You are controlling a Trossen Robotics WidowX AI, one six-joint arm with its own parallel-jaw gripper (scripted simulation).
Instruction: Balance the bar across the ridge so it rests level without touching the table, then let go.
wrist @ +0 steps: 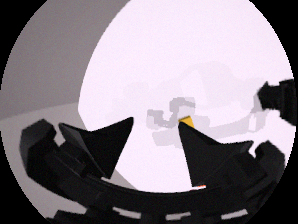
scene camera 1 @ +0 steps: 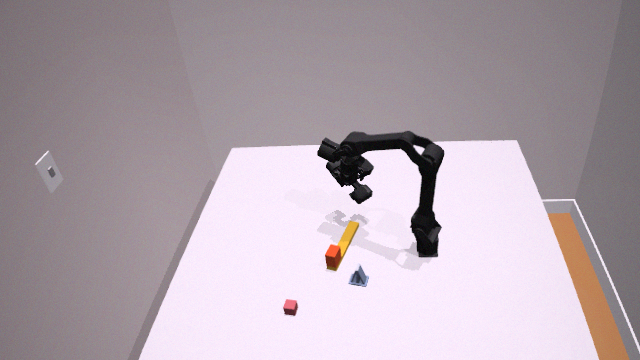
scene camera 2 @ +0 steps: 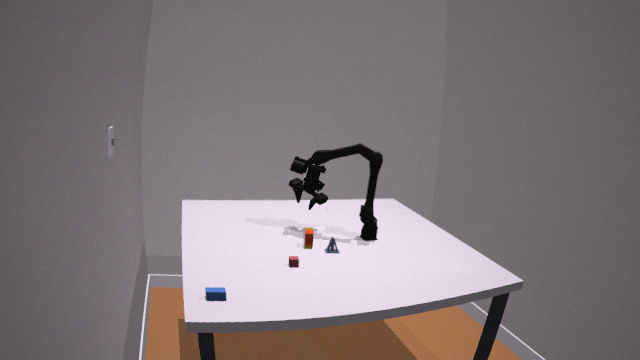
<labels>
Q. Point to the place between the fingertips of the gripper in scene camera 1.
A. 348, 192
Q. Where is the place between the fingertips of the gripper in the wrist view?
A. At 156, 122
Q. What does the gripper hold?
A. Nothing.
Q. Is the gripper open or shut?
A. Open.
</labels>
